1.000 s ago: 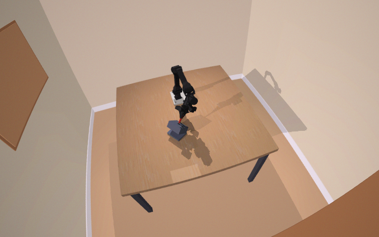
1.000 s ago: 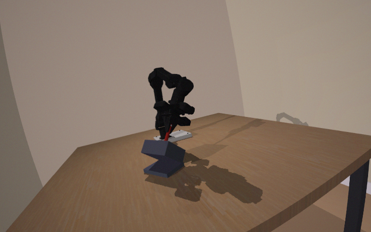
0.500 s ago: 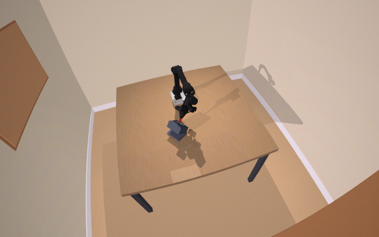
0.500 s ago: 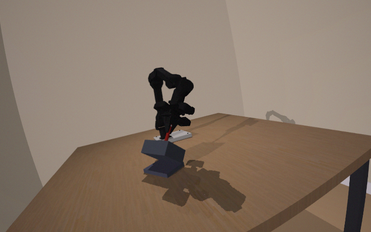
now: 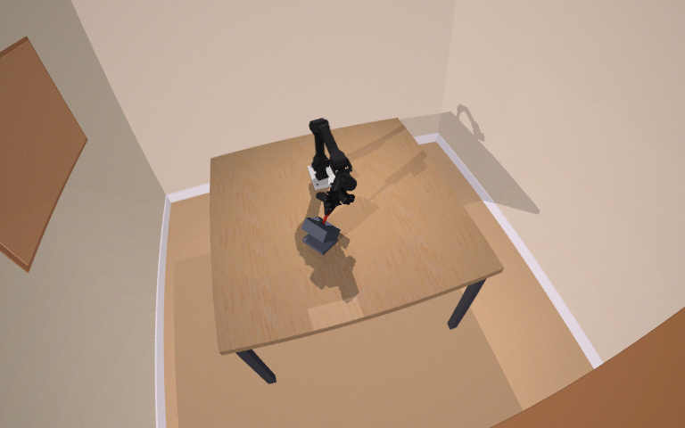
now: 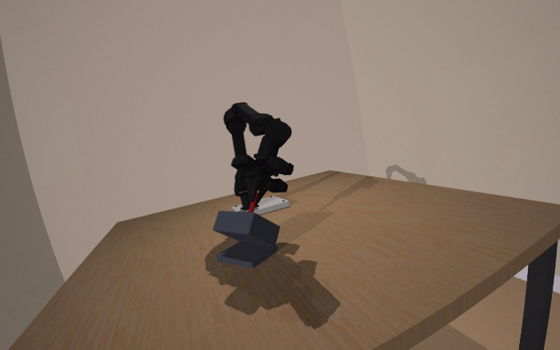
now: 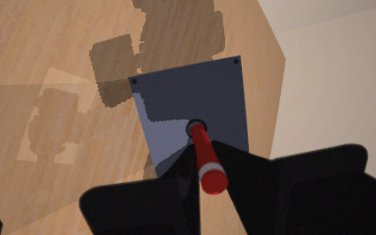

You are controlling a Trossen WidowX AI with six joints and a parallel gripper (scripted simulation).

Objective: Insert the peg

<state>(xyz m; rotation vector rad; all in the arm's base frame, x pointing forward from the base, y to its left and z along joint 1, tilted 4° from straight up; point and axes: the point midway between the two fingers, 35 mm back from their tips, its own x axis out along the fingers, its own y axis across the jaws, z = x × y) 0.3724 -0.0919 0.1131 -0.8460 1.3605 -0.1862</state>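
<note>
The sloped panel lies 20 mm ahead of my gripper tip, 40 mm to the right of it and 60 mm below it. The rest, counted from my gripper tip: red peg (10 mm behind, 10 mm to the left, 10 mm above).
</note>
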